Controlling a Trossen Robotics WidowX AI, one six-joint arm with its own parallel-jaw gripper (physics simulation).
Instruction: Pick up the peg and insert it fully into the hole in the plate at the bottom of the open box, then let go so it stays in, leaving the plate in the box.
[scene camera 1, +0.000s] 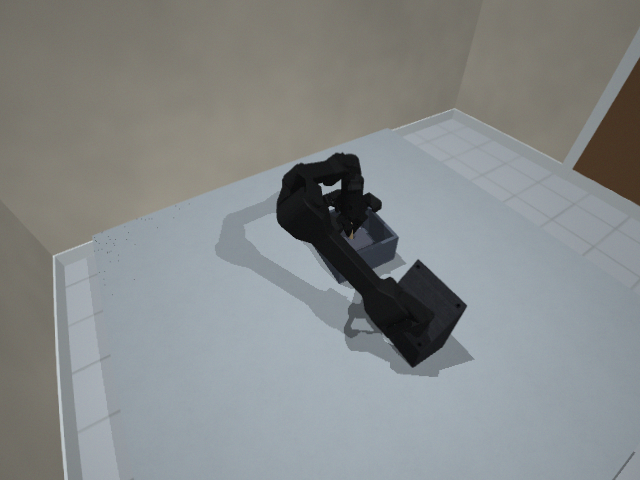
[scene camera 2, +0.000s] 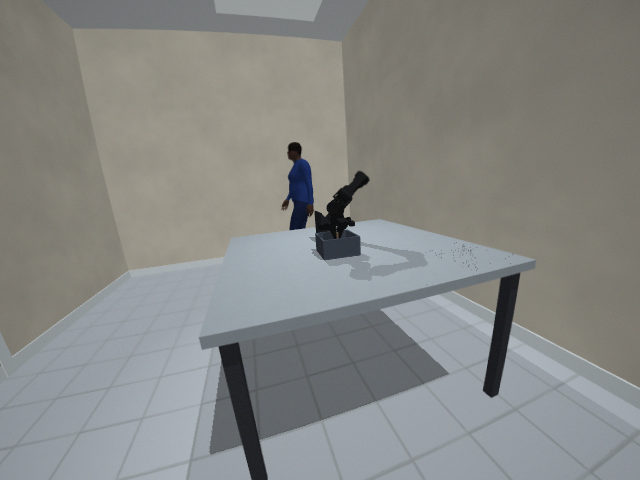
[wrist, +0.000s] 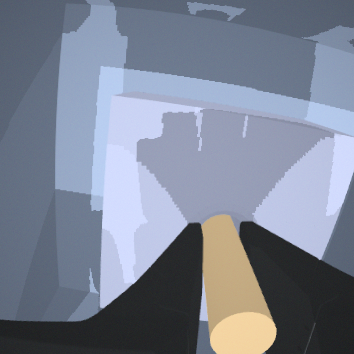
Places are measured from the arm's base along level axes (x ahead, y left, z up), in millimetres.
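Where they show: gripper, fingertip midpoint: (scene camera 1: 350, 234) (wrist: 219, 233); arm's base, origin of the base link: (scene camera 1: 415, 316) (scene camera 2: 327, 220).
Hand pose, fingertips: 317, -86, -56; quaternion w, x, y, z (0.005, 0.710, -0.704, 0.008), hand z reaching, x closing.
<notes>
Things, the pixels of their top centre, and the offset from my fingertips, as dx, dy, dz. Level surfaces: height alone.
- tan round peg, middle of its top: (wrist: 245, 350) (scene camera 1: 351, 224) (scene camera 2: 336, 232) -3, +0, +46
- pale plate, middle of its top: (wrist: 222, 240) (scene camera 1: 351, 236) -5, -2, -3
- grey-blue open box, middle of its top: (wrist: 242, 316) (scene camera 1: 352, 227) (scene camera 2: 336, 234) -5, -2, +34
- pale blue table, its level: dz -64
The tan round peg (scene camera 1: 352, 235) (scene camera 2: 337, 235) (wrist: 235, 275) is between the fingertips of my gripper (wrist: 219, 233), which is shut on it. The peg's far end is at the ring around the hole in the pale plate (wrist: 150, 120); the fingers and peg hide most of the hole, and how deep the end sits cannot be told. The plate lies on the bottom of the grey-blue open box (scene camera 1: 379, 251) (scene camera 2: 341, 249). In both scene views the gripper (scene camera 1: 353, 229) (scene camera 2: 337, 236) reaches down inside the box walls.
The box stands on the pale blue table (scene camera 1: 206, 387) (scene camera 2: 289, 289), near the arm's dark base block (scene camera 1: 439, 289). The arm (scene camera 1: 351, 263) passes over one box side. The box walls rise around the fingers. A person in blue (scene camera 2: 299, 180) stands behind the table.
</notes>
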